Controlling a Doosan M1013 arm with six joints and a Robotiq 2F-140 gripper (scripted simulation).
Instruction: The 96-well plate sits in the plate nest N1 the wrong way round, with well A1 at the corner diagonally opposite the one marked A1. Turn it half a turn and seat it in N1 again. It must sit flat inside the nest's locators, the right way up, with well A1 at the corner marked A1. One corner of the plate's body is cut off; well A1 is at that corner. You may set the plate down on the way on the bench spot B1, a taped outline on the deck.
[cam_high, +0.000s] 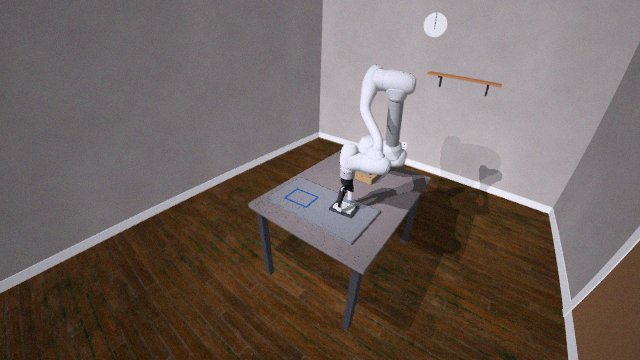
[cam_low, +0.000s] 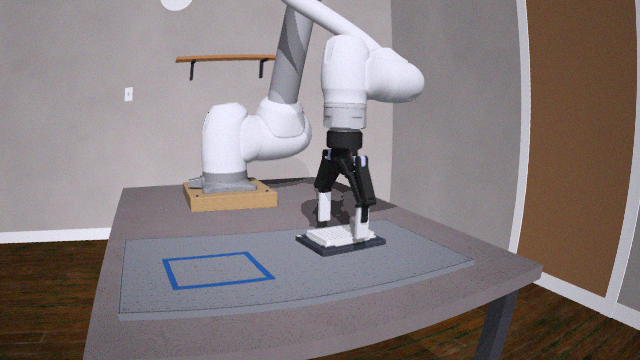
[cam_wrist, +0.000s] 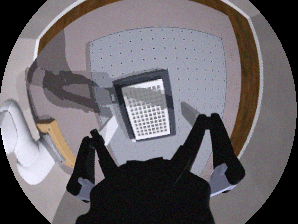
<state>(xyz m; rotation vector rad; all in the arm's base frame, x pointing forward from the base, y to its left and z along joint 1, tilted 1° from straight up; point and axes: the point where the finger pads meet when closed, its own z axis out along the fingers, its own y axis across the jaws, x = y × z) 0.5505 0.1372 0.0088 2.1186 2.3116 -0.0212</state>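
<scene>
The white 96-well plate is 2 cm below my hand. Round my hand: dark plate nest N1 (4 cm below).
</scene>
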